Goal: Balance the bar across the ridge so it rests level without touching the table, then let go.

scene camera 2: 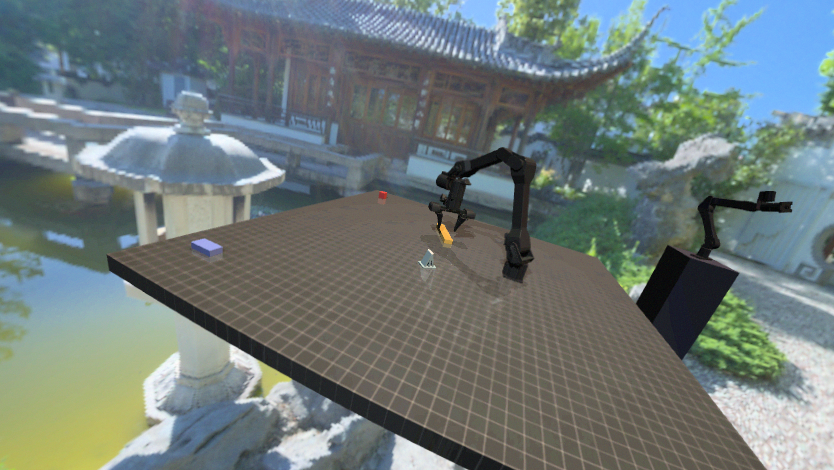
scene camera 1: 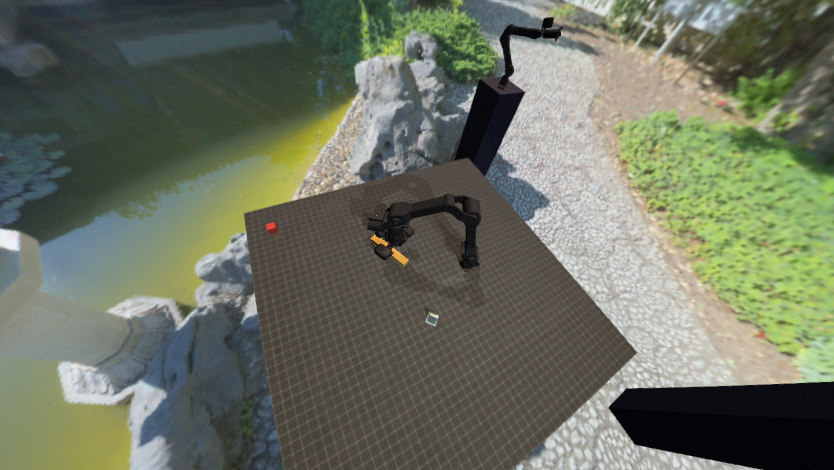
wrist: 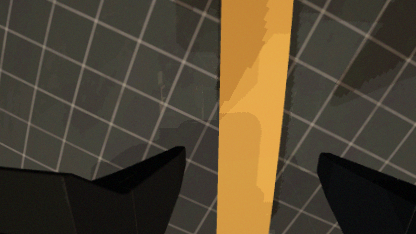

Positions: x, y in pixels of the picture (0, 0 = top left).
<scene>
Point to an orange bar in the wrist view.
At 254, 59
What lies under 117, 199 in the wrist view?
My gripper.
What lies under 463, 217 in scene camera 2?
My gripper.
</scene>
